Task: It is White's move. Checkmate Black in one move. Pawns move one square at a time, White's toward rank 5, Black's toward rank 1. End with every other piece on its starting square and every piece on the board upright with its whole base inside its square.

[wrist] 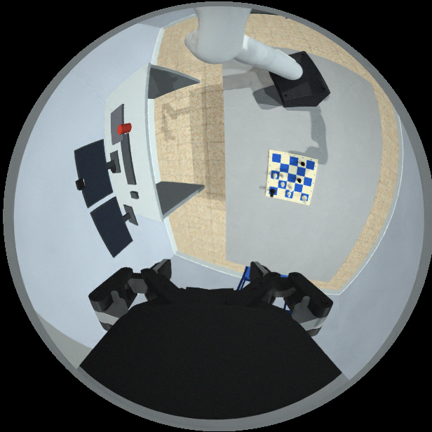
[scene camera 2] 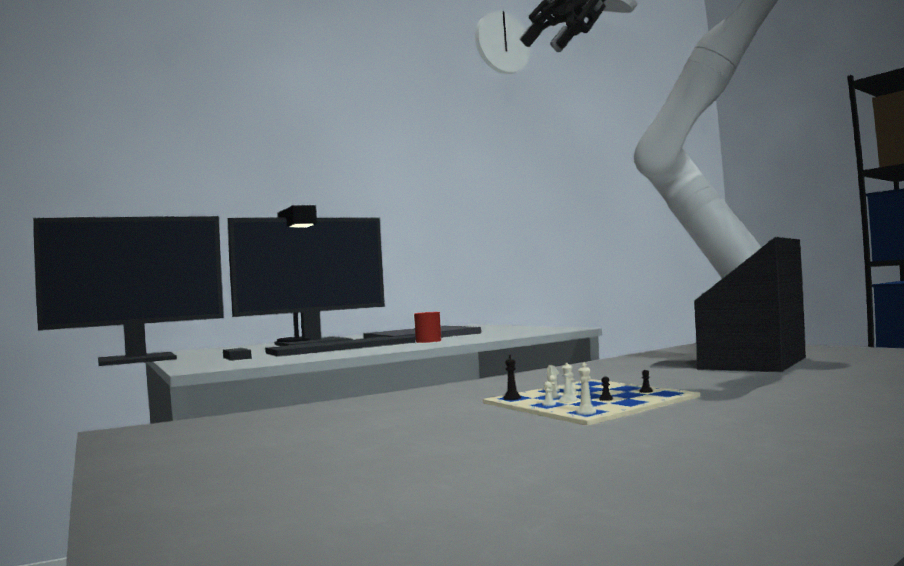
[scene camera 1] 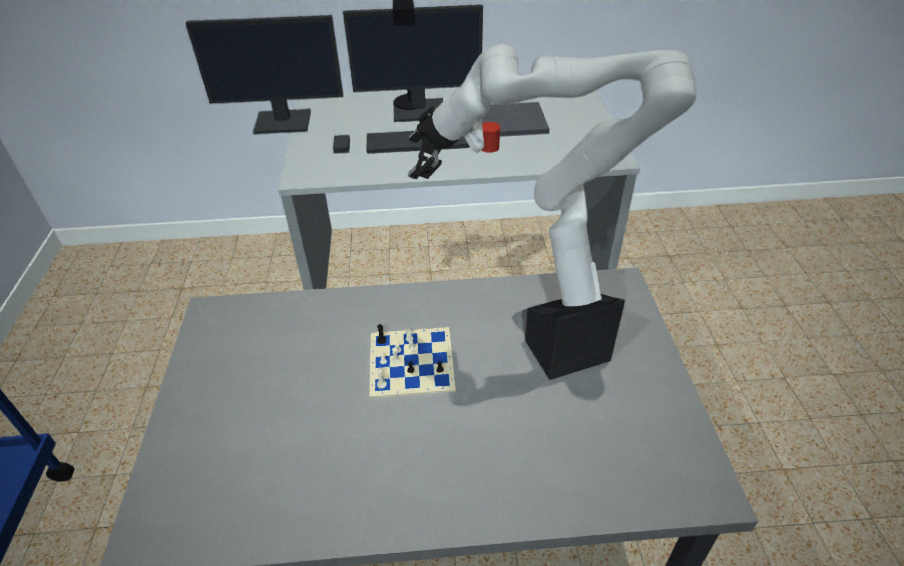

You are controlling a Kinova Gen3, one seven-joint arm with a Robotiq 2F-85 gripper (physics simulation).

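Places are measured from the arm's base along level axes (x left, y back, z up), in centimetres.
Where they show: gripper, fingertip midpoint: (scene camera 2: 538, 45) (scene camera 1: 411, 158); arm's base, link origin: (scene camera 2: 748, 272) (scene camera 1: 580, 301).
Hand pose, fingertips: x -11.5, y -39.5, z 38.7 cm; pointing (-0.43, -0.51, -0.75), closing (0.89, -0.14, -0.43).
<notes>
Things, the pixels of their centre, and the offset from my fingertips. Level surfaces: height alone.
- blue-and-cream board, body centre: (scene camera 2: 589, 398) (scene camera 1: 411, 360) dx +10.2, dy -4.4, dz -55.2 cm
- tall black king, body centre: (scene camera 2: 511, 376) (scene camera 1: 380, 332) dx +1.9, dy -11.8, dz -51.7 cm
- tall white piece, body centre: (scene camera 2: 585, 387) (scene camera 1: 380, 376) dx +17.3, dy -12.7, dz -51.7 cm
- white pawn, body centre: (scene camera 2: 548, 393) (scene camera 1: 382, 357) dx +9.6, dy -11.8, dz -53.3 cm
- table, surface height: dz -55.5 cm
The blue-and-cream board (scene camera 1: 426, 382) (scene camera 2: 627, 402) (wrist: 285, 159) lies on the grey table. A tall black king (scene camera 1: 380, 334) (scene camera 2: 511, 381) (wrist: 272, 192) stands in its far-left corner square in scene view 1. A tall white piece (scene camera 1: 381, 382) (scene camera 2: 585, 394) (wrist: 304, 198) stands in the near-left corner square, a white pawn (scene camera 1: 382, 360) (scene camera 2: 548, 394) on the same edge between them. More white pieces (scene camera 1: 410, 338) (scene camera 2: 568, 384) stand close together; their types are too small to tell. Two black pawns (scene camera 1: 410, 367) (scene camera 2: 605, 388) stand upright. My gripper (scene camera 1: 414, 156) (scene camera 2: 542, 44) (wrist: 210, 269) is open and empty, high and far from the board.
The black robot base (scene camera 1: 573, 336) (scene camera 2: 747, 326) (wrist: 302, 82) stands on the table (scene camera 1: 426, 466) (scene camera 2: 400, 480) right of the board. A white desk (scene camera 1: 360, 174) behind carries two monitors (scene camera 1: 266, 60) (scene camera 1: 413, 50), keyboards and a red cup (scene camera 1: 491, 137) (scene camera 2: 427, 327) (wrist: 124, 128). A blue cart (scene camera 1: 20, 460) is at left.
</notes>
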